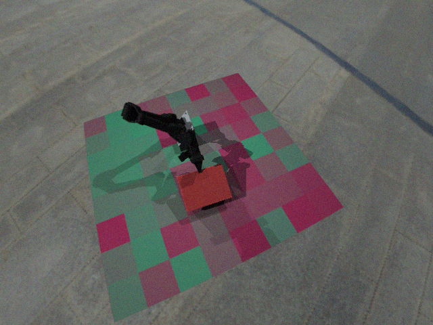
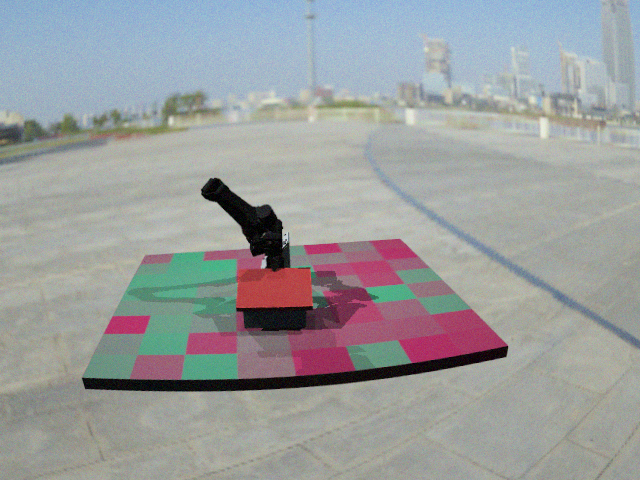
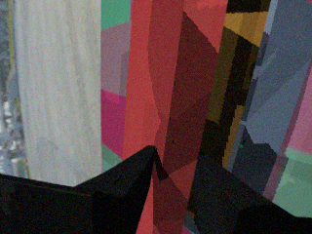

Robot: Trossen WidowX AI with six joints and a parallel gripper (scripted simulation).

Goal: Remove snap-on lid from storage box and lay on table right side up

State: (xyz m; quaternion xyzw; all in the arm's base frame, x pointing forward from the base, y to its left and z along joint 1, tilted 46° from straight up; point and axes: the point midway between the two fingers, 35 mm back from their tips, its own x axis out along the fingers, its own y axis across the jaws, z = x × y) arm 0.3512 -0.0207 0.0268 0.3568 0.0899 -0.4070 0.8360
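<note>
The red lid is 80 mm ahead of my gripper tip, 30 mm below it and 10 mm to the right of it. The rest, counted from my gripper tip: storage box: 100 mm below, 60 mm ahead, 10 mm to the right.
</note>
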